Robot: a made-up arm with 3 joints.
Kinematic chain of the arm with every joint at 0, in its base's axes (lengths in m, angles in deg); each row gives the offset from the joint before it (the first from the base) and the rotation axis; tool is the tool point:
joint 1: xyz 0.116 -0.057 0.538 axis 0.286 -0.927 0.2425
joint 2: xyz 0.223 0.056 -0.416 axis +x
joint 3: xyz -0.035 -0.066 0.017 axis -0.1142 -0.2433 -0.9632
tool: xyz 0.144 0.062 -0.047
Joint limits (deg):
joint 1: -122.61..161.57
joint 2: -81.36..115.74
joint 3: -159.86..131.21
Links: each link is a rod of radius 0.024 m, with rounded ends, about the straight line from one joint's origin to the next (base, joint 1, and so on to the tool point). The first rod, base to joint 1, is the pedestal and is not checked.
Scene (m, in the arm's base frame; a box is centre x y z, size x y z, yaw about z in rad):
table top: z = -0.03
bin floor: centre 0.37 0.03 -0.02 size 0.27 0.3 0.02 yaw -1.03
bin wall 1: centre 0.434 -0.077 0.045 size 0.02 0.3 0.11 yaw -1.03
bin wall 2: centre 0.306 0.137 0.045 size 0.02 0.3 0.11 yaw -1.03
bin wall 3: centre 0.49 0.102 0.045 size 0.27 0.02 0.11 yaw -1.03
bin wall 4: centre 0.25 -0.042 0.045 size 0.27 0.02 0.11 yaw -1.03
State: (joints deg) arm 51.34 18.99 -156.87
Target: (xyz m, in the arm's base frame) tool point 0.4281 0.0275 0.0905
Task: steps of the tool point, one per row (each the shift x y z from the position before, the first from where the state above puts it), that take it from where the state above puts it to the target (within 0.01 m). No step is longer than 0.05 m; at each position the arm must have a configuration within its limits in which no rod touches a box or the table.
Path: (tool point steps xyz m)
1: -0.0372 0.0237 -0.0132
2: -0.0149 0.0272 -0.0202
3: 0.0034 0.0188 -0.0301
4: 0.0140 0.0018 -0.0381
5: 0.0162 -0.0185 -0.0395
6: 0.0122 -0.0355 -0.0327
7: 0.0052 -0.0440 -0.0195

